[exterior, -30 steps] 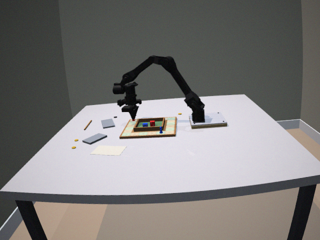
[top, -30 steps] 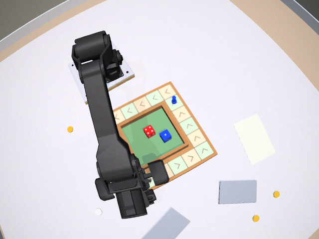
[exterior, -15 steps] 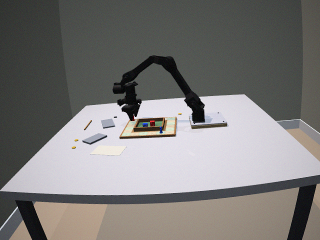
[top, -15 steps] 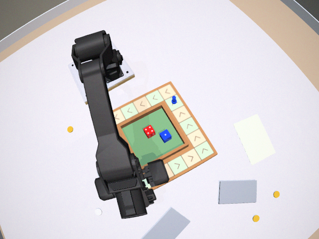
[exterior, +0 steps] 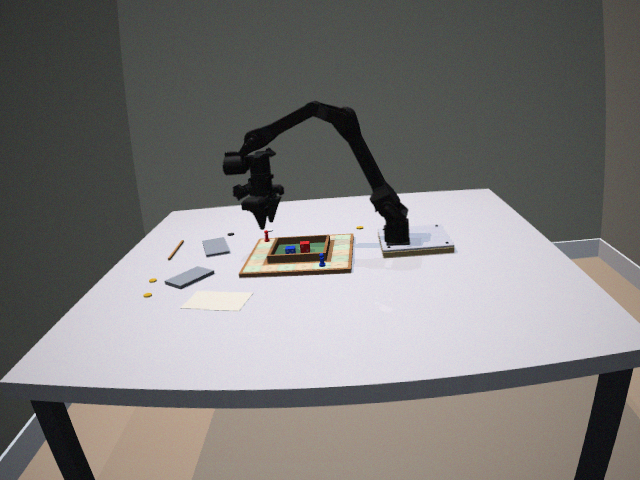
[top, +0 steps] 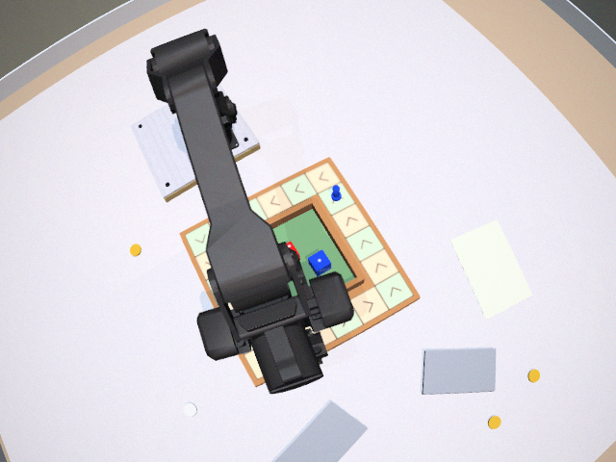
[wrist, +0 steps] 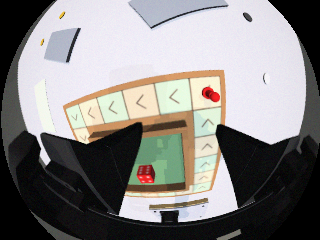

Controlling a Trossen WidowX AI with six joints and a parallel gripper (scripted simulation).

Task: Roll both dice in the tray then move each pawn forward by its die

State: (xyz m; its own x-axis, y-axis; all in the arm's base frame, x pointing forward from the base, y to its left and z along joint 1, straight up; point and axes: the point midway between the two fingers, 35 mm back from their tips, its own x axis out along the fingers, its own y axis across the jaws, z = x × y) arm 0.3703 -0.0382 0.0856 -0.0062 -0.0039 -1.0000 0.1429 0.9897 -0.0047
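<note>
Now: gripper tip 18 cm past the blue pawn, 17 cm to the right of it and 5 cm above it. The rest, counted from my gripper tip: green tray (10 cm behind, 6 cm to the left, 7 cm below); then white disc (4 cm ahead, 19 cm to the right, 7 cm below); then red pawn (2 cm ahead, 4 cm to the right, 5 cm below).
</note>
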